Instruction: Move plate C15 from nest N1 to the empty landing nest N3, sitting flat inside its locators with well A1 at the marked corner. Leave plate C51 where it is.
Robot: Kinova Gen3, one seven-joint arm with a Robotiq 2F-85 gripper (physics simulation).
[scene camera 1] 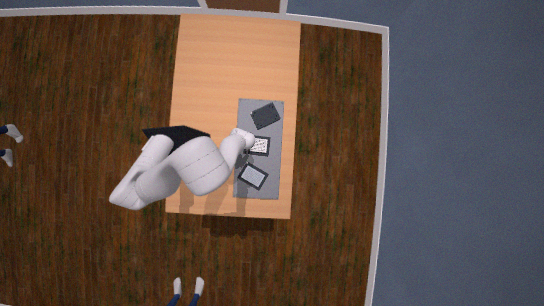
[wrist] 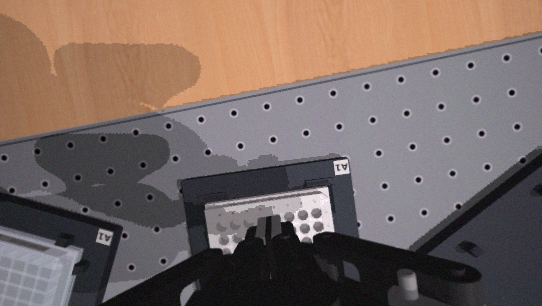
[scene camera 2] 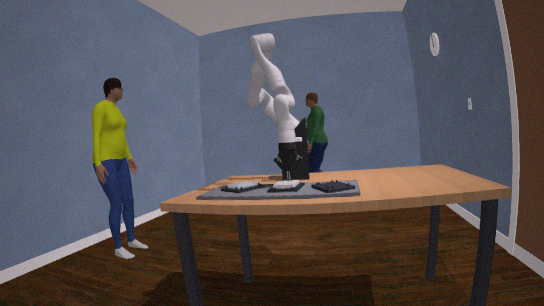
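Observation:
My gripper (scene camera 2: 288, 176) (wrist: 271, 231) is shut and empty, its fingertips just above the white many-welled plate (scene camera 1: 259, 145) (scene camera 2: 286, 184) (wrist: 320, 200); contact cannot be told. This plate sits in the dark middle nest (scene camera 1: 268, 150) (wrist: 235, 184), whose A1 label (wrist: 341, 167) is at a corner. A pale translucent plate (scene camera 1: 252, 176) (scene camera 2: 244, 185) (wrist: 30, 275) sits in the dark nest (wrist: 95, 260) at the wrist view's left. The empty dark nest (scene camera 1: 265, 115) (scene camera 2: 334, 186) (wrist: 500, 255) is at the wrist view's right, turned at an angle. Plate and nest numbers are not readable. The arm hides my fingers in scene camera 1.
All three nests stand on a grey perforated board (scene camera 1: 275, 167) (wrist: 450, 165) on the wooden table (scene camera 1: 235, 55) (scene camera 2: 400, 182) (wrist: 300, 45). A black panel (scene camera 1: 184, 136) stands near the arm's base. Two people (scene camera 2: 111, 130) (scene camera 2: 316, 125) stand on the floor beyond the table.

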